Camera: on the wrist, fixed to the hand. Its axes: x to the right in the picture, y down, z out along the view.
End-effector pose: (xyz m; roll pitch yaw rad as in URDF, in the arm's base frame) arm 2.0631 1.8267 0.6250 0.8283 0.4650 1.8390
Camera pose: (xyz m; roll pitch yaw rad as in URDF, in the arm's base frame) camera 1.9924 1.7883 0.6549 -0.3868 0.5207 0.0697
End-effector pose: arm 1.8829 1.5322 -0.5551 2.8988 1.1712 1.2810
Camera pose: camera 1.9469 1.5586 -0.5044 -1.8162 0.2609 -2.9700
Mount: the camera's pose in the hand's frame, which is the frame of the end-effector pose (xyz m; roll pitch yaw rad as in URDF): -0.0297 0.0666 -0.0452 0.0913 -0.2776 -1.4977
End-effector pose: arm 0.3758 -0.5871 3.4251 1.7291 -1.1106 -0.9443
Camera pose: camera 0.3574 -0.5035 3.4309 1.6247 0.3865 -1.0736
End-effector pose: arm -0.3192 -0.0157 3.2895 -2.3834 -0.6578 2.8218
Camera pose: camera -0.2794 0.0548 3.2611 2.5589 -0.4196 -1.6405
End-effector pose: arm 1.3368 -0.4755 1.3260 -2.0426 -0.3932 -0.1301
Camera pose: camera 1.3152 -0.5438 1.2788 2.7644 -0.7768 1.7466
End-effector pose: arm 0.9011 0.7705 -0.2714 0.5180 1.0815 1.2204
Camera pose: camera 0.8190 0.7797 -0.2481 -0.9774 0.1742 -0.5301
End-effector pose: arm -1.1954 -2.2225 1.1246 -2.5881 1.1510 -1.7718
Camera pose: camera -1.2724 -2.1977 1.1531 -1.8630 -0.0464 -0.4811
